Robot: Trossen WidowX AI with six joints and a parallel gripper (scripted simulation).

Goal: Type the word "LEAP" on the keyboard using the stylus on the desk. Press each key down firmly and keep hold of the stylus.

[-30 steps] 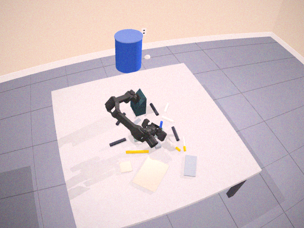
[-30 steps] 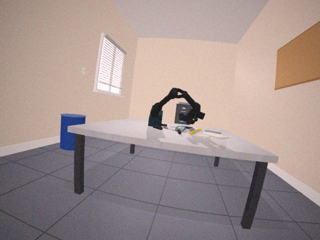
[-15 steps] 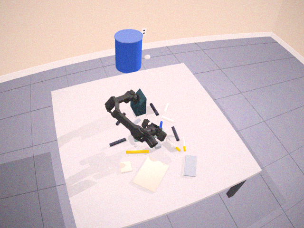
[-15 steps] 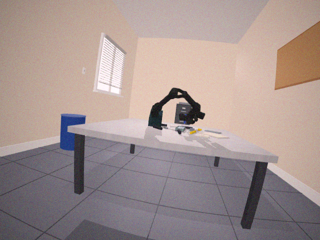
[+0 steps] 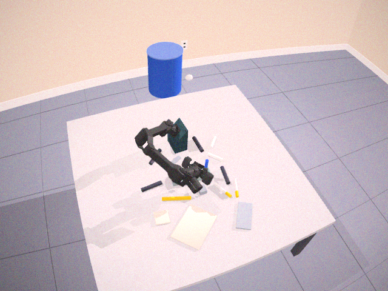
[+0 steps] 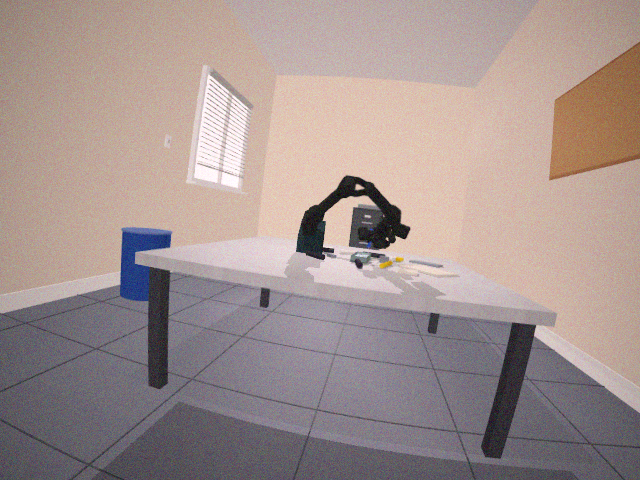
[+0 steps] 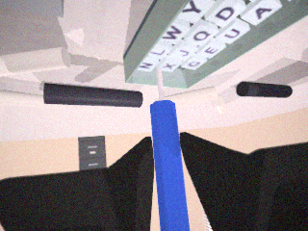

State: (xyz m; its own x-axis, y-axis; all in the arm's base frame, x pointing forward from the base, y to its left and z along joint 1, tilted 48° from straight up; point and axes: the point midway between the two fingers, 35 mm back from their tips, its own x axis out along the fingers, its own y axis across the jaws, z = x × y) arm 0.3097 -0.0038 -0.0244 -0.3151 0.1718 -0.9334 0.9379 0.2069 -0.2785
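My gripper tip is 8 cm short of the grey cube, 7 cm above it and 6 cm to the left of it. Round my gripper tip: blue stylus: 1 cm below; then grey slab: 31 cm ahead, 8 cm below, 7 cm to the left.
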